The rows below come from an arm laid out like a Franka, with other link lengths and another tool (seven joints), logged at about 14 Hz.
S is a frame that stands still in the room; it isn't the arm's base.
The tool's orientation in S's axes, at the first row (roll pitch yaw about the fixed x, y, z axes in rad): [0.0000 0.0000 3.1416]
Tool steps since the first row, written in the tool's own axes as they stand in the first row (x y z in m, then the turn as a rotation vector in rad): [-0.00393 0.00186 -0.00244 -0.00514 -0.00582 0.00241]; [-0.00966 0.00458 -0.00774 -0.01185 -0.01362 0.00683]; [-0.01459 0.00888 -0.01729 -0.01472 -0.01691 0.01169]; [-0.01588 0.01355 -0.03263 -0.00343 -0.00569 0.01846]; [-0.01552 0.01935 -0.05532 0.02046 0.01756 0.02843]
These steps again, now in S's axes. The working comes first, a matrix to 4 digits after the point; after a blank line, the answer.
The tool's axes in the first row as the columns of a matrix, in S's axes (used below as rounded here):
[-1.0000 0.0000 0.0000]
[0.0000 -1.0000 0.0000]
[0.0000 0.0000 1.0000]

[0.00393 -0.00186 -0.00244 0.00514 0.00582 0.00241]; [0.00966 -0.00458 -0.00774 0.01185 0.01362 0.00683]; [0.01459 -0.00888 -0.01729 0.01472 0.01691 0.01169]; [0.01588 -0.01355 -0.03263 0.00343 0.00569 0.01846]; [0.01552 -0.01935 -0.05532 -0.02046 -0.01756 0.02843]
